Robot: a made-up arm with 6 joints.
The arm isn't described. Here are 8 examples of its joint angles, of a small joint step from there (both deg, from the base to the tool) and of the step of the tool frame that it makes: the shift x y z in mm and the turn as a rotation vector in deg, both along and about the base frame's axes.
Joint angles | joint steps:
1: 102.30 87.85 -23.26 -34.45 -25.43 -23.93 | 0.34 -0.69 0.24 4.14 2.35 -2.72
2: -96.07 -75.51 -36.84 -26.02 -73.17 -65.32 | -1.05 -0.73 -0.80 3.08 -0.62 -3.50
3: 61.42 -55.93 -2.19 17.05 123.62 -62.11 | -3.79 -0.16 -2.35 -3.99 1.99 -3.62
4: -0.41 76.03 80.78 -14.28 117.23 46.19 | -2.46 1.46 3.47 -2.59 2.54 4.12
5: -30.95 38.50 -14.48 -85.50 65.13 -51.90 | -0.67 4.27 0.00 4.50 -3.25 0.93
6: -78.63 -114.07 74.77 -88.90 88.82 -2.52 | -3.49 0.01 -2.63 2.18 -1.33 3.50
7: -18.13 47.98 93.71 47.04 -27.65 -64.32 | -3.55 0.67 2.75 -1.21 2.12 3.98
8: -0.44 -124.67 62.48 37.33 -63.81 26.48 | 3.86 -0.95 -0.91 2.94 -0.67 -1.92
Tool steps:
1: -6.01 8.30 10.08 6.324 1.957 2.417
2: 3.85 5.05 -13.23 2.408 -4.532 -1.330
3: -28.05 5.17 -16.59 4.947 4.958 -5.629
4: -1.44 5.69 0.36 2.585 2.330 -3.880
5: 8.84 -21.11 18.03 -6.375 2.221 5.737
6: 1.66 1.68 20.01 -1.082 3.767 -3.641
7: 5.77 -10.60 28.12 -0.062 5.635 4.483
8: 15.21 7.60 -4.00 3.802 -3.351 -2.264
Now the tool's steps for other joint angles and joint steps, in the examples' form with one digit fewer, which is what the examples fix.
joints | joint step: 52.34 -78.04 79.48 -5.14 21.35 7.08 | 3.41 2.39 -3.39 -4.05 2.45 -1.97
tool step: -4.4 -21.2 7.1 -4.53 -0.76 -7.36
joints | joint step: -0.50 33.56 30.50 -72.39 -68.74 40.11 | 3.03 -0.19 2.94 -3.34 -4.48 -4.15
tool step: -4.9 6.7 -10.0 -4.11 -1.04 1.27
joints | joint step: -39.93 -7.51 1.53 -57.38 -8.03 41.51 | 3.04 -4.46 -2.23 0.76 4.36 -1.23
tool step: -10.1 -3.0 -14.4 6.02 -0.95 -4.25
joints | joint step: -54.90 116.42 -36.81 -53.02 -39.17 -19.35 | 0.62 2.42 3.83 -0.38 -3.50 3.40
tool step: -18.1 8.8 0.5 -0.90 -5.94 -0.13
